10 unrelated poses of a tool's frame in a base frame.
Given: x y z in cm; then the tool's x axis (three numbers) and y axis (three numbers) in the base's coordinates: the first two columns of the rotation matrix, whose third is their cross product.
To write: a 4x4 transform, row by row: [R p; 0 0 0 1], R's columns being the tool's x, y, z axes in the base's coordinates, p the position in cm. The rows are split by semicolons. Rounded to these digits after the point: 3 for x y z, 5 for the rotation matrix.
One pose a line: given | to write
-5.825 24.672 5.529 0.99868 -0.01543 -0.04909 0.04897 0.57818 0.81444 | 0.99868 0.04897 0.01582 -5.825; -0.01543 0.57818 -0.81577 24.672; -0.04909 0.81444 0.57817 5.529; 0 0 0 1
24.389 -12.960 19.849 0.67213 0.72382 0.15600 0.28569 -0.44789 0.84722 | 0.67213 0.28569 0.68311 24.389; 0.72382 -0.44789 -0.52487 -12.960; 0.15600 0.84722 -0.50783 19.849; 0 0 0 1
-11.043 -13.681 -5.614 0.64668 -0.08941 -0.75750 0.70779 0.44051 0.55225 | 0.64668 0.70779 0.28431 -11.043; -0.08941 0.44051 -0.89328 -13.681; -0.75750 0.55225 0.34815 -5.614; 0 0 0 1
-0.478 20.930 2.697 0.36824 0.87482 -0.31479 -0.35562 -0.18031 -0.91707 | 0.36824 -0.35562 -0.85903 -0.478; 0.87482 -0.18031 0.44965 20.930; -0.31479 -0.91707 0.24471 2.697; 0 0 0 1
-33.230 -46.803 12.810 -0.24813 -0.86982 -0.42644 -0.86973 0.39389 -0.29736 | -0.24813 -0.86973 0.42662 -33.230; -0.86982 0.39389 0.29710 -46.803; -0.42644 -0.29736 -0.85424 12.810; 0 0 0 1
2.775 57.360 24.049 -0.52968 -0.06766 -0.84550 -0.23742 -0.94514 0.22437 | -0.52968 -0.23742 -0.81430 2.775; -0.06766 -0.94514 0.31958 57.360; -0.84550 0.22437 0.48456 24.049; 0 0 0 1
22.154 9.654 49.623 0.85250 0.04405 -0.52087 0.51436 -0.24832 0.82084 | 0.85250 0.51436 -0.09318 22.154; 0.04405 -0.24832 -0.96768 9.654; -0.52087 0.82084 -0.23435 49.623; 0 0 0 1
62.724 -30.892 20.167 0.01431 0.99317 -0.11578 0.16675 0.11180 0.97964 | 0.01431 0.16675 0.98589 62.724; 0.99317 0.11180 -0.03332 -30.892; -0.11578 0.97964 -0.16401 20.167; 0 0 0 1
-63.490 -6.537 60.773 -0.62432 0.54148 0.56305 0.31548 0.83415 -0.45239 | -0.62432 0.31548 -0.71463 -63.490; 0.54148 0.83415 -0.10481 -6.537; 0.56305 -0.45239 -0.69160 60.773; 0 0 0 1
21.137 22.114 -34.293 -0.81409 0.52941 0.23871 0.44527 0.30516 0.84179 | -0.81409 0.44527 0.37281 21.137; 0.52941 0.30516 0.79158 22.114; 0.23871 0.84179 -0.48416 -34.293; 0 0 0 1
